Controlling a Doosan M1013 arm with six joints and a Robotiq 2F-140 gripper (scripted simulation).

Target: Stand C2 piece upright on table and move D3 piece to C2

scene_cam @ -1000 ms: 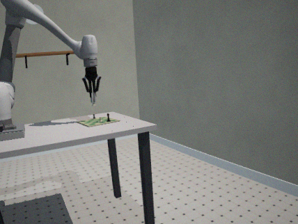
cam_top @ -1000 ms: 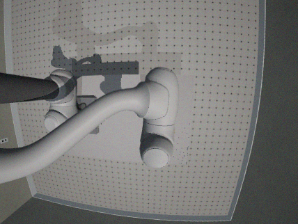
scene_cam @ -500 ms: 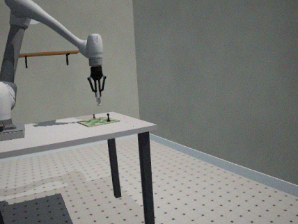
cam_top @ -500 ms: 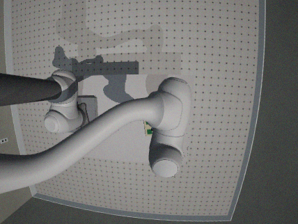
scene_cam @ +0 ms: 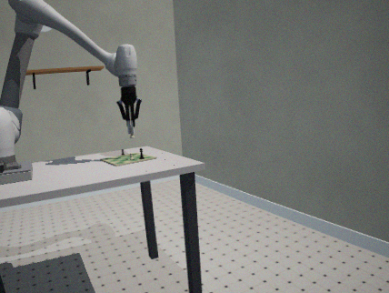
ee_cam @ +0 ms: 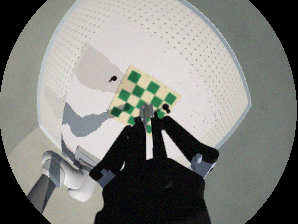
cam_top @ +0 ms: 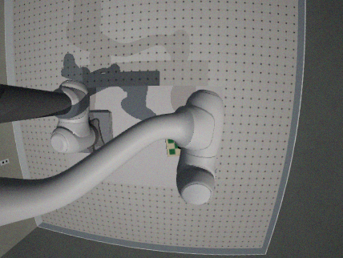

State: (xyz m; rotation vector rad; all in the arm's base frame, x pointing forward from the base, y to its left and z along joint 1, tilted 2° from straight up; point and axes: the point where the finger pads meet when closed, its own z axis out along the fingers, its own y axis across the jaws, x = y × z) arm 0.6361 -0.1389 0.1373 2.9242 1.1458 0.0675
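Now: hand 4 cm past the chessboard and 16 cm above it. The rest, counted from my hand: pale piece: 3 cm below.
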